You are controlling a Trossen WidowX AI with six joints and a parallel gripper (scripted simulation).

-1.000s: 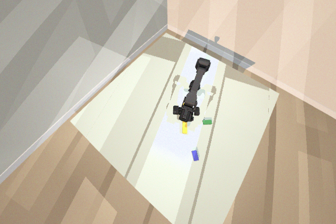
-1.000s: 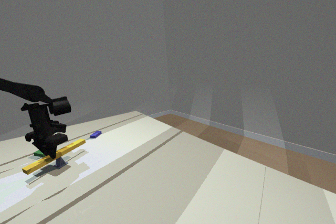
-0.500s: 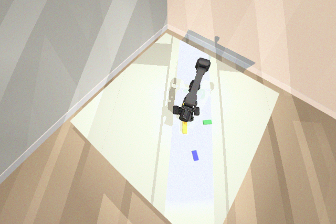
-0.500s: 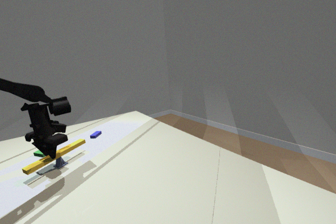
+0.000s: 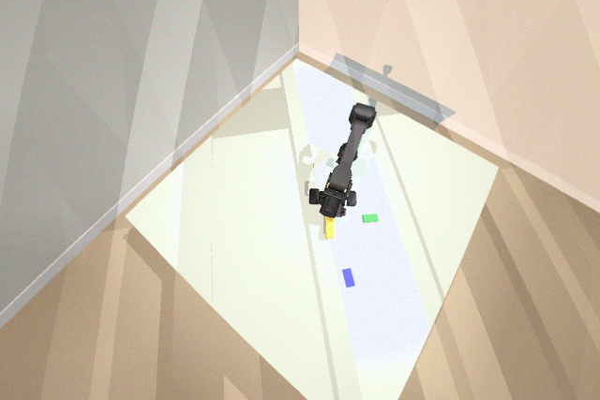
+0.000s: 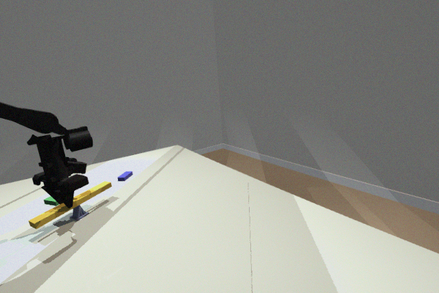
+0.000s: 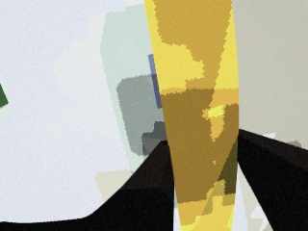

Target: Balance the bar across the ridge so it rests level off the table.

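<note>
Right now the long yellow bar is 20 mm ahead of my gripper tip and 20 mm to the left of it. The rest, counted from my gripper tip: green block: 60 mm behind, 180 mm to the left, 40 mm below; blue block: 200 mm ahead, 230 mm to the left, 40 mm below.
</note>
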